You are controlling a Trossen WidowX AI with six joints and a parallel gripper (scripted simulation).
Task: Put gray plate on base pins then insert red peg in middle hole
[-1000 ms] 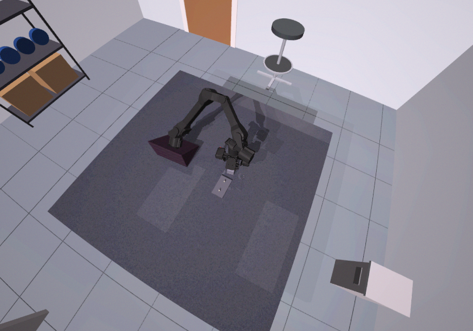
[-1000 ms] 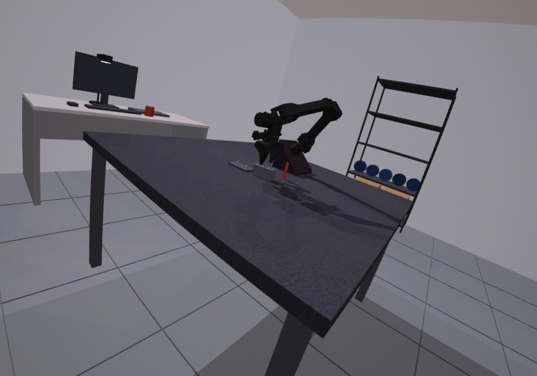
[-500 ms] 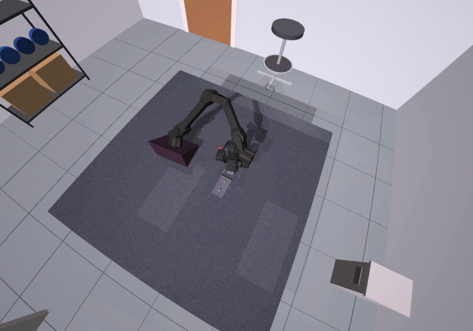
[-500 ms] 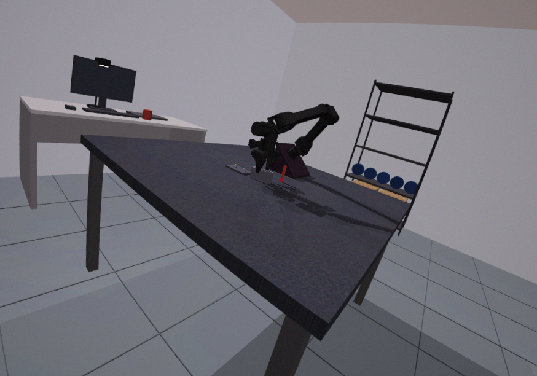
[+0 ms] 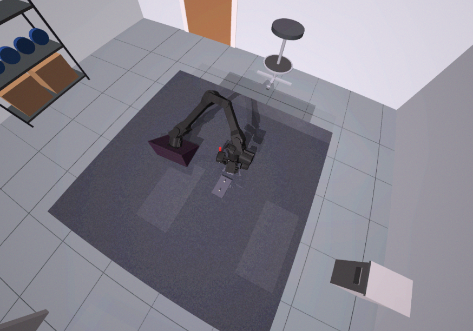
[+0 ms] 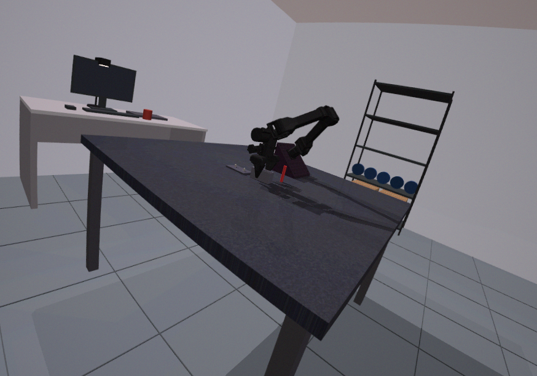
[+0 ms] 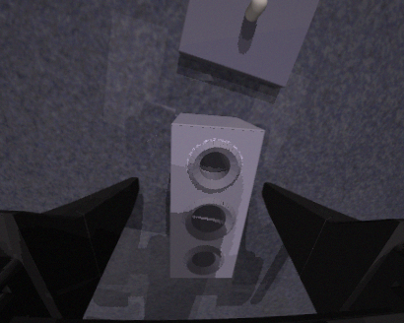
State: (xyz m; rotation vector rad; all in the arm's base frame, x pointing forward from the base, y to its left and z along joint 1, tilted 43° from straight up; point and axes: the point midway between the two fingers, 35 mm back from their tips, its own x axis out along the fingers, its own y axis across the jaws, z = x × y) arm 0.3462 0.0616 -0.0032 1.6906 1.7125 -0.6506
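Now: gripper tip 20 mm below the gray plate. Round my gripper tip: flat base: 140 mm to the right, 10 mm below, 10 mm behind; then red peg: 100 mm behind, 60 mm to the left, 20 mm above.
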